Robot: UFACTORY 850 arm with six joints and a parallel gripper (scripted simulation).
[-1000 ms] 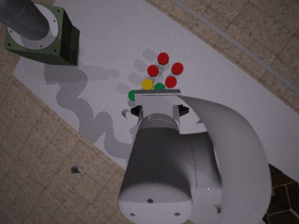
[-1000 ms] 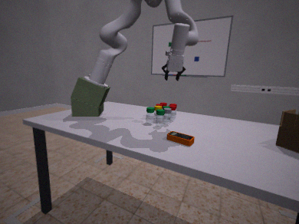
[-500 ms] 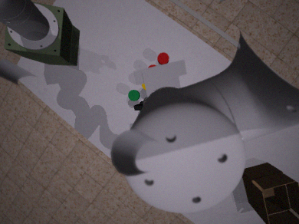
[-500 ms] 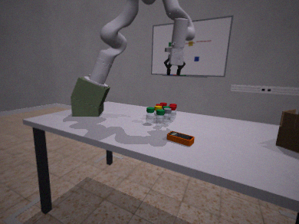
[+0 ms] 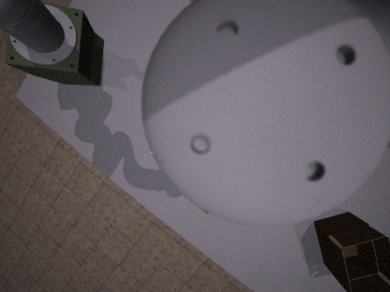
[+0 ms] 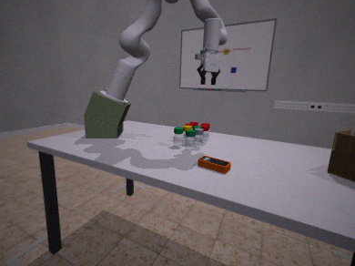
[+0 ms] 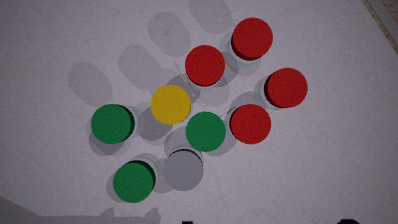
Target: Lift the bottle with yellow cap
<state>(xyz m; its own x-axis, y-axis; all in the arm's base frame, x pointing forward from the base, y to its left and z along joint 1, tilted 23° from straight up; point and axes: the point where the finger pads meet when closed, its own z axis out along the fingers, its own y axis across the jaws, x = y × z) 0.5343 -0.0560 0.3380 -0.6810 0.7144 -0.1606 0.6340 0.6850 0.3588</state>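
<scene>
Now: the yellow-capped bottle 110 mm behind my hand and 320 mm below it. From my hand the other things lie so: grey-capped bottle (30 mm behind, 40 mm to the right, 320 mm below); then cardboard box (670 mm ahead, 200 mm to the right, 300 mm below); then orange multimeter (80 mm ahead, 300 mm to the right, 360 mm below).
</scene>
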